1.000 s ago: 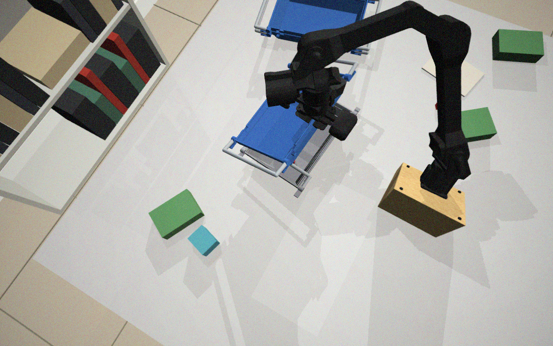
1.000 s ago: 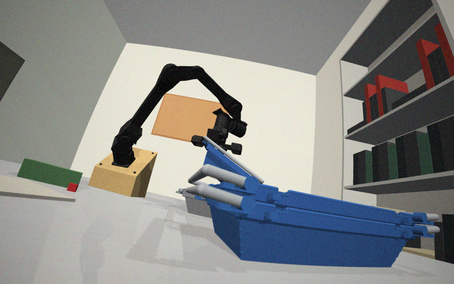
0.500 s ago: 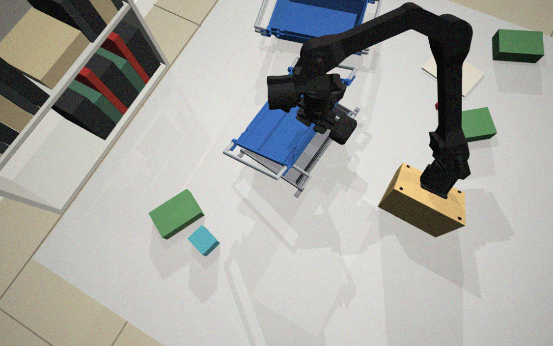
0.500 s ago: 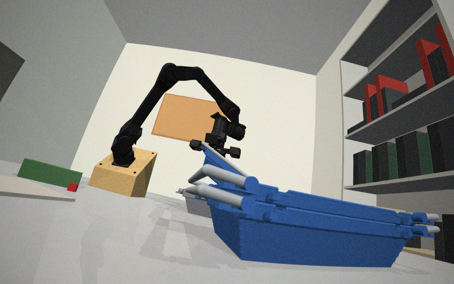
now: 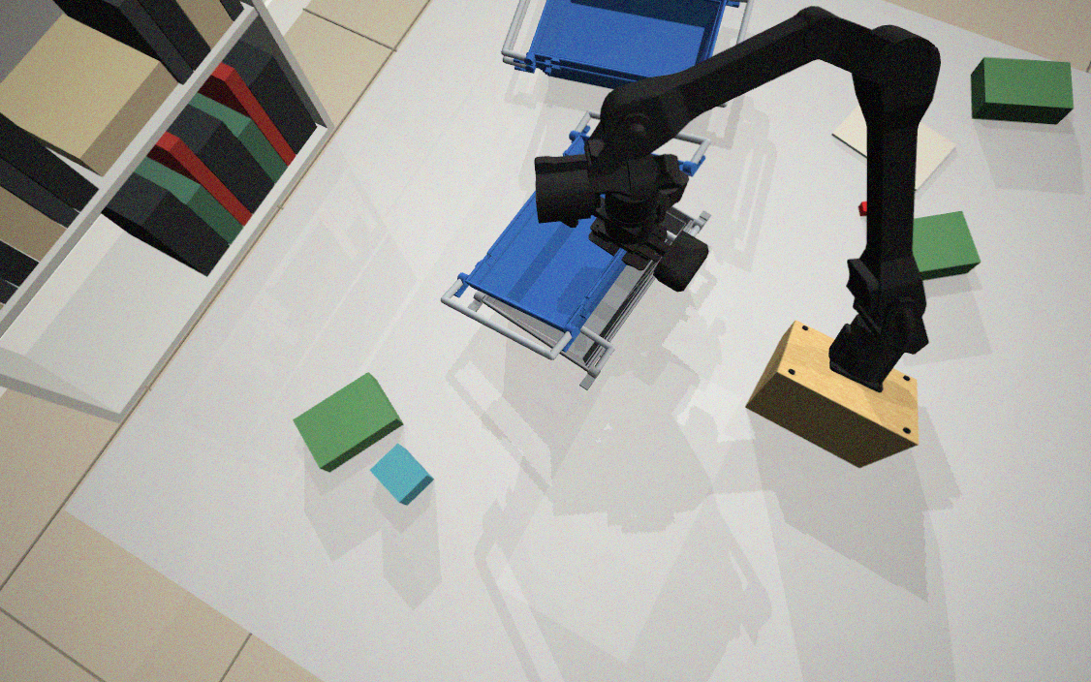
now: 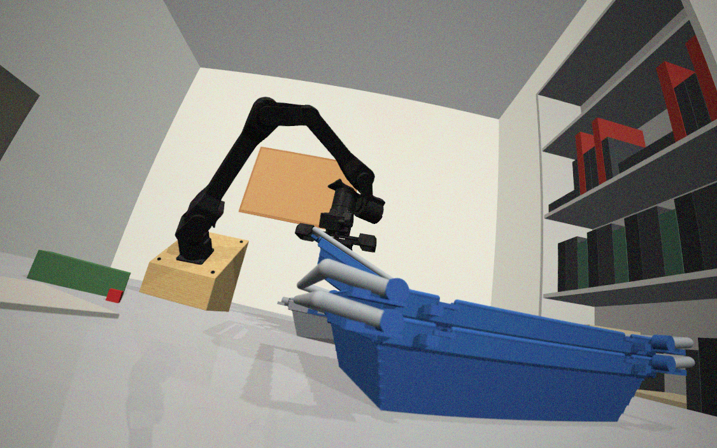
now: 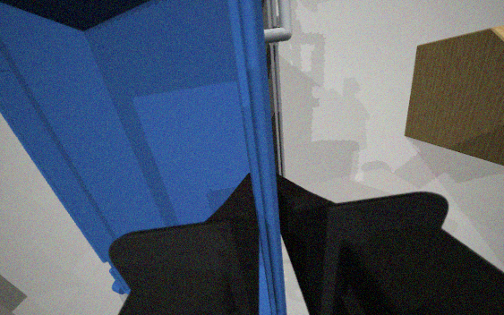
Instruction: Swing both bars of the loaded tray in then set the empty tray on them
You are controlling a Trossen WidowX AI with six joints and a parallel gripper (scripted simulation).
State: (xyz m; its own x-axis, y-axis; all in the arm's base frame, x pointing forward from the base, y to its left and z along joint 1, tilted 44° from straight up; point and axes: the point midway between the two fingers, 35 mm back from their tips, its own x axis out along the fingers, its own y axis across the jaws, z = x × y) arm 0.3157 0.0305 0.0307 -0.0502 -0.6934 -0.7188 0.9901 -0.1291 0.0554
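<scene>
My gripper tip is now 80 mm short of the blue tray and 10 mm to the left of it. The rest, counted from my gripper tip: cream sheet: 260 mm behind, 410 mm to the right, 130 mm below; red block: 260 mm behind, 280 mm to the right, 130 mm below; cyan block: 150 mm ahead, 370 mm to the left, 110 mm below.
</scene>
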